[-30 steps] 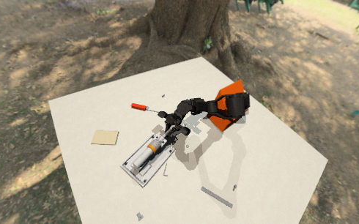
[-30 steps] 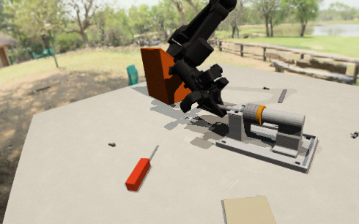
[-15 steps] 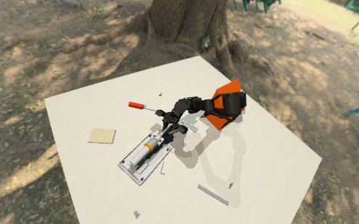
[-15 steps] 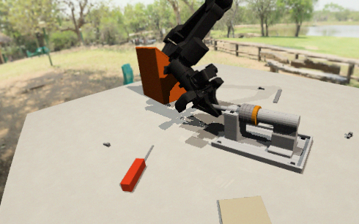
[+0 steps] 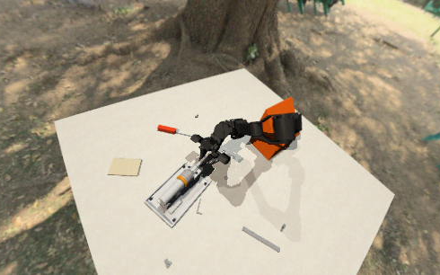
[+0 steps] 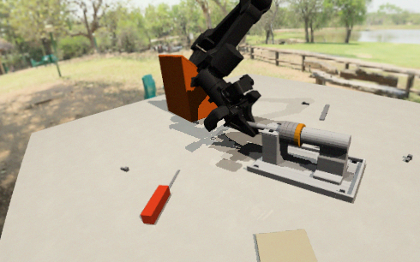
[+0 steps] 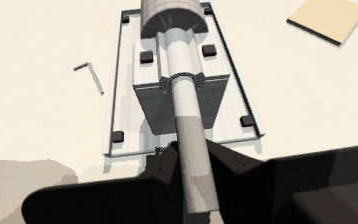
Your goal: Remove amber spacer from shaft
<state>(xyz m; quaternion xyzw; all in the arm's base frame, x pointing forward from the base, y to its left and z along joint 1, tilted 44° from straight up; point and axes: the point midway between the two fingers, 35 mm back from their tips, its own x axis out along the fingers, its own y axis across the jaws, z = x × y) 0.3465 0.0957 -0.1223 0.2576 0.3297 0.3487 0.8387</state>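
My gripper tip is 30 mm short of the grey shaft, 20 mm to the right of it and 20 mm below it. Round my gripper tip: grey spacer (80 mm ahead, 40 mm to the left, 20 mm above); amber spacer (100 mm ahead, 50 mm to the left, 20 mm above); allen key (150 mm to the left, 70 mm ahead, 50 mm below).
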